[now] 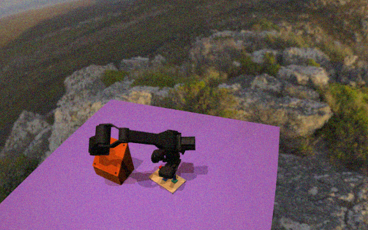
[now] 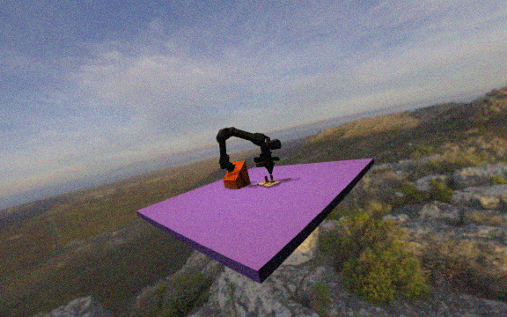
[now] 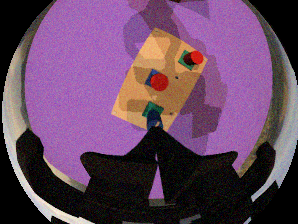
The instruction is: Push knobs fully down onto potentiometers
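Now: the red knob 5 cm behind my gripper tip and 3 cm below it.
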